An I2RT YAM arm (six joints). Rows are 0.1 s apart.
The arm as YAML. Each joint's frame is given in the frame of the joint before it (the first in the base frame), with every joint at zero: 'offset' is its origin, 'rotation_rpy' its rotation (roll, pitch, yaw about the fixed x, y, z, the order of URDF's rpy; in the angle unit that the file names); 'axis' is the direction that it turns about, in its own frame. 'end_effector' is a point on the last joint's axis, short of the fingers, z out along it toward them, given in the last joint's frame.
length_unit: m
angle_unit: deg
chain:
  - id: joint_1
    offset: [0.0, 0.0, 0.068]
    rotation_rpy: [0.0, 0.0, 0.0]
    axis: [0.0, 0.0, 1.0]
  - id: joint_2
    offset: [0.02, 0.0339, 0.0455]
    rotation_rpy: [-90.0, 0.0, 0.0]
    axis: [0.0, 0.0, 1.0]
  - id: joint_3
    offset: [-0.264, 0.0, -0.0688]
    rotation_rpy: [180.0, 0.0, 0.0]
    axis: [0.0, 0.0, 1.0]
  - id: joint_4
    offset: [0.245, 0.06, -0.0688]
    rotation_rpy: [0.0, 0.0, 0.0]
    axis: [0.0, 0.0, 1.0]
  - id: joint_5
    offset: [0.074, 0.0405, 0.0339]
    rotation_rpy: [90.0, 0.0, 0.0]
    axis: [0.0, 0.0, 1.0]
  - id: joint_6
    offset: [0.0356, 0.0, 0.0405]
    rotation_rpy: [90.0, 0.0, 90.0]
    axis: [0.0, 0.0, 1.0]
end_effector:
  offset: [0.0, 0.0, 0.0]
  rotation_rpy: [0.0, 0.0, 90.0]
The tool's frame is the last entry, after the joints.
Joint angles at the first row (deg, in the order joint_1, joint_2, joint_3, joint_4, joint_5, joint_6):
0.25, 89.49, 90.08, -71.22, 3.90, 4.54
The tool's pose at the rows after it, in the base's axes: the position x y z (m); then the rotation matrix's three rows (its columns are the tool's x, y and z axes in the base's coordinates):
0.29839 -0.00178 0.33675; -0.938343 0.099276 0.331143; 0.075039 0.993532 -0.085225; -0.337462 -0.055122 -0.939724
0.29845 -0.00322 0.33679; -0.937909 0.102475 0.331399; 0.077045 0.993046 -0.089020; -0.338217 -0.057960 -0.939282
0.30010 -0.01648 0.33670; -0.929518 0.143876 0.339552; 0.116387 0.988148 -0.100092; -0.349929 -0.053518 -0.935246
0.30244 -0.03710 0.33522; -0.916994 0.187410 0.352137; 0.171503 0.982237 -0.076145; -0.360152 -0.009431 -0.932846
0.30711 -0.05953 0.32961; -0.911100 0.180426 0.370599; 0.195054 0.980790 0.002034; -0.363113 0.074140 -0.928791
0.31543 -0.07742 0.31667; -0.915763 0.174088 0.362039; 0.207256 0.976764 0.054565; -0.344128 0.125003 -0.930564
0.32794 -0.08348 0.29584; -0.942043 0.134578 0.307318; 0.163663 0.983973 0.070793; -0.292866 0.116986 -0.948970
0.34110 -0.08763 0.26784; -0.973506 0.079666 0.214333; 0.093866 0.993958 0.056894; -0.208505 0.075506 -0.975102
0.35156 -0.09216 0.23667; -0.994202 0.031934 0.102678; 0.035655 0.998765 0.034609; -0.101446 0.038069 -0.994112
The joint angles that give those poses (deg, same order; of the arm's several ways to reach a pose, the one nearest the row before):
0.25, 89.49, 90.08, -71.20, 4.97, 4.56
-0.01, 89.49, 90.08, -71.16, 5.10, 4.43
-2.57, 89.62, 90.08, -70.28, 4.86, 4.30
-6.76, 90.08, 90.08, -68.97, 1.96, 3.57
-11.46, 91.44, 90.08, -67.31, -4.34, 0.58
-14.70, 94.13, 90.08, -66.08, -8.32, -1.85
-15.18, 98.00, 90.08, -65.76, -8.56, -5.15
-15.05, 102.87, 90.08, -66.06, -6.35, -9.39
-15.03, 108.09, 90.08, -66.81, -3.44, -12.93

